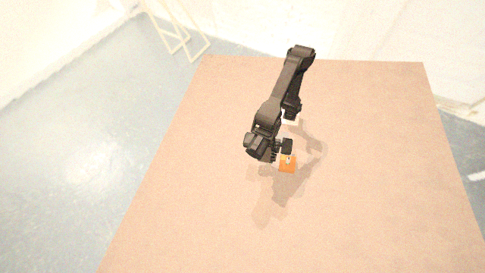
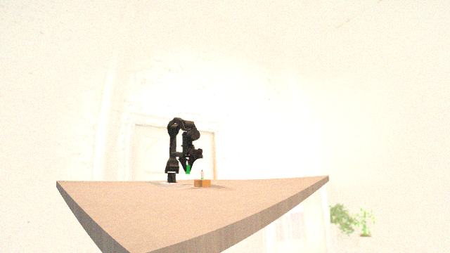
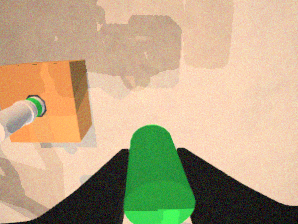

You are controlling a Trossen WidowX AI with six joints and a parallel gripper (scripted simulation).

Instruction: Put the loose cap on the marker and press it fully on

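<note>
Right now my gripper tip is 90 mm to the right of the holder block and 70 mm above it. From my gripper tip the other things lie so: green cap (10 mm above).
</note>
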